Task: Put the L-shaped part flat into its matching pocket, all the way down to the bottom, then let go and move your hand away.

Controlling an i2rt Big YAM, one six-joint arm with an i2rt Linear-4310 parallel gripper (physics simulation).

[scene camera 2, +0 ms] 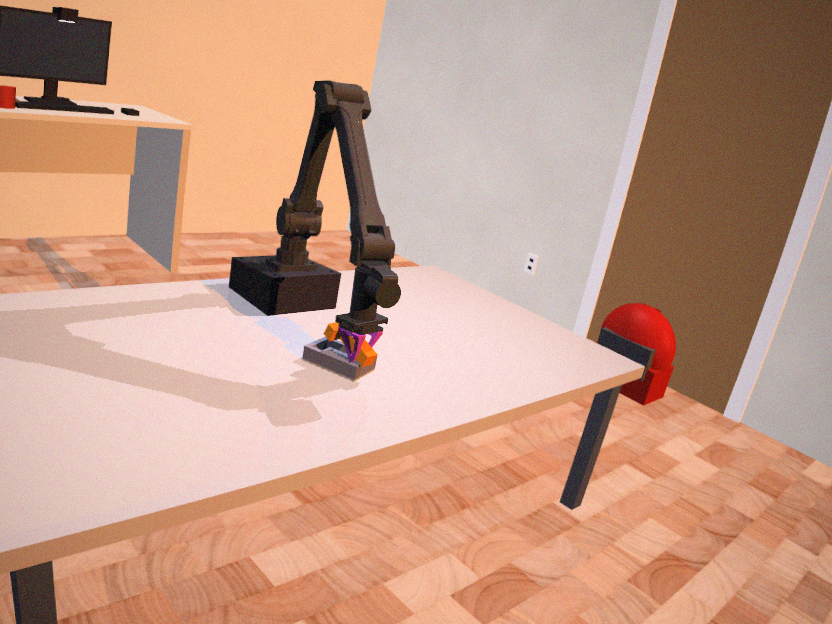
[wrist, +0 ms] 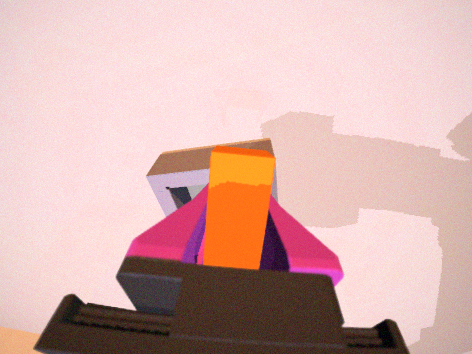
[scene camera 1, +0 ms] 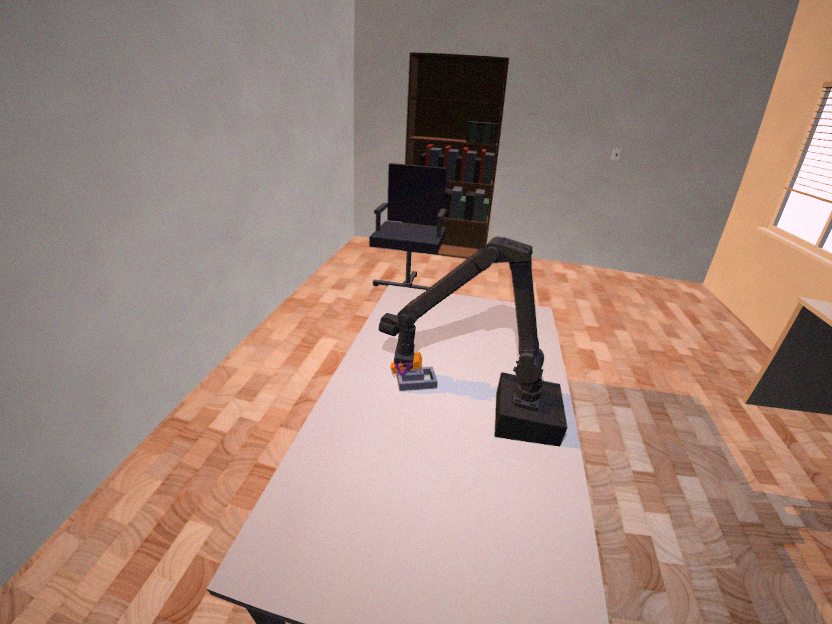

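Observation:
The orange L-shaped part is held low over the grey pocket block. In scene camera 1 it is over the block's back left portion, with one end reaching past its left side. In scene camera 2 one end is over the block's near right end and the other stands higher, near the back wall. My gripper points down, with its magenta fingers shut on the part. The part and fingers hide much of the pocket. Whether the part touches the rim is unclear.
The block stands on the long pale table. The arm's black base box stands to the right of the block in scene camera 1, and behind it in scene camera 2. A black chair is beyond the table's far end.

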